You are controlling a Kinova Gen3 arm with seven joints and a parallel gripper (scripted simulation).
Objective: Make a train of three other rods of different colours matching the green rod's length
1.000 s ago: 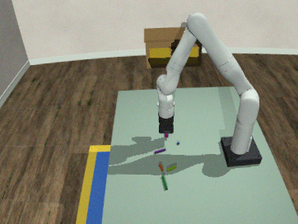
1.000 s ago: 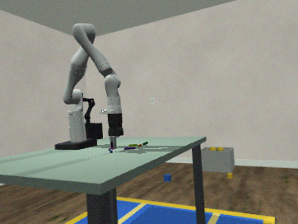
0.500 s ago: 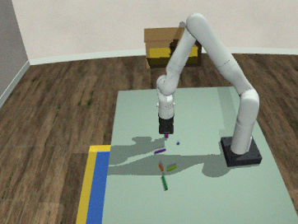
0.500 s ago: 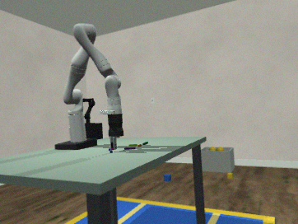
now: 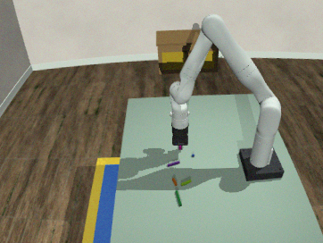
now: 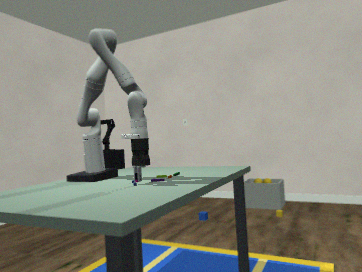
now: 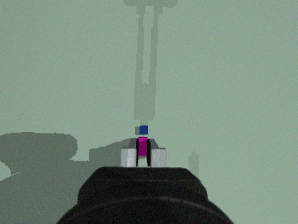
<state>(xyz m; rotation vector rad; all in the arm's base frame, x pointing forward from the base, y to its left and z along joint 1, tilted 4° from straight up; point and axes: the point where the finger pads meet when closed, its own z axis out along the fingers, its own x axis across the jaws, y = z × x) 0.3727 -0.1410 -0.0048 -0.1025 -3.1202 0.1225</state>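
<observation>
Right now the magenta rod is 10 mm below my hand. Also, from my hand: orange rod (40 mm ahead, 210 mm to the left, 30 mm below); then lime rod (20 mm behind, 220 mm to the left, 30 mm below); then purple rod (40 mm ahead, 100 mm to the left, 30 mm below).
</observation>
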